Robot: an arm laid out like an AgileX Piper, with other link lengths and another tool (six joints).
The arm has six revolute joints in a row. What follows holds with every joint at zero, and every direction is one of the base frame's.
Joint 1 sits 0.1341 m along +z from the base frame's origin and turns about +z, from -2.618 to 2.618 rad.
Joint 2 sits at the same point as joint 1 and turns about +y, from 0 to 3.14 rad.
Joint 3 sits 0.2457 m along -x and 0.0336 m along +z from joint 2 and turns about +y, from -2.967 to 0 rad.
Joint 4 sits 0.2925 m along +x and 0.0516 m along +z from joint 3 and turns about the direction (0.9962, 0, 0.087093), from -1.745 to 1.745 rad.
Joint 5 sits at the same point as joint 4 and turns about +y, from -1.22 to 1.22 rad.
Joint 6 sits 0.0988 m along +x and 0.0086 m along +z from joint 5 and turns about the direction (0.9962, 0, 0.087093), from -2.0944 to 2.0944 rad.
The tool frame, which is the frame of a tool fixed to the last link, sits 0.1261 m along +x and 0.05 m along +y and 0.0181 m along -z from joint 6; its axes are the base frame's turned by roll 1.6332, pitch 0.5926 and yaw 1.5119 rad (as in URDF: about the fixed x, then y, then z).
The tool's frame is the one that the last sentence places.
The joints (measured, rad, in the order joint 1, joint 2, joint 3, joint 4, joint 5, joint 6), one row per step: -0.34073 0.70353 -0.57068 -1.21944 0.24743 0.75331; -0.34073 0.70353 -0.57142 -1.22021 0.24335 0.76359; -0.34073 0.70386 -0.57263 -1.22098 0.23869 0.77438; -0.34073 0.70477 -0.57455 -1.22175 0.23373 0.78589; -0.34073 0.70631 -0.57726 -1.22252 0.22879 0.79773; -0.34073 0.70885 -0.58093 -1.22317 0.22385 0.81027; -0.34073 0.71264 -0.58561 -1.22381 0.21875 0.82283; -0.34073 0.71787 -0.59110 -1.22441 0.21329 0.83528; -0.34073 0.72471 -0.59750 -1.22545 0.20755 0.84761; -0.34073 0.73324 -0.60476 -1.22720 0.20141 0.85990; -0.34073 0.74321 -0.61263 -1.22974 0.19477 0.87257; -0.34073 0.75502 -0.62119 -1.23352 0.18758 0.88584; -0.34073 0.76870 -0.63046 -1.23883 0.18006 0.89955; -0.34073 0.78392 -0.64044 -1.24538 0.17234 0.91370; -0.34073 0.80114 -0.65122 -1.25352 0.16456 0.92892; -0.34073 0.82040 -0.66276 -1.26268 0.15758 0.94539
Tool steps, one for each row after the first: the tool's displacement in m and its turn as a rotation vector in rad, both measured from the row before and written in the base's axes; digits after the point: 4 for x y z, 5 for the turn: 0.0008 0.0011 0.0010 0.00729 -0.00735 0.00255; 0.0009 0.0012 0.0012 0.00765 -0.00791 0.00306; 0.0011 0.0012 0.0014 0.00821 -0.00847 0.00328; 0.0012 0.0012 0.0016 0.00847 -0.00874 0.00326; 0.0014 0.0012 0.0018 0.00921 -0.00906 0.00320; 0.0016 0.0011 0.0019 0.00934 -0.00885 0.00339; 0.0018 0.0011 0.0018 0.00950 -0.00828 0.00377; 0.0021 0.0011 0.0017 0.00923 -0.00744 0.00409; 0.0023 0.0010 0.0016 0.00882 -0.00647 0.00451; 0.0026 0.0010 0.0015 0.00869 -0.00571 0.00499; 0.0029 0.0009 0.0012 0.00845 -0.00461 0.00552; 0.0032 0.0008 0.0009 0.00784 -0.00323 0.00587; 0.0035 0.0008 0.0007 0.00741 -0.00220 0.00610; 0.0038 0.0006 0.0003 0.00735 -0.00095 0.00616; 0.0040 0.0004 -0.0001 0.00806 0.00039 0.00534
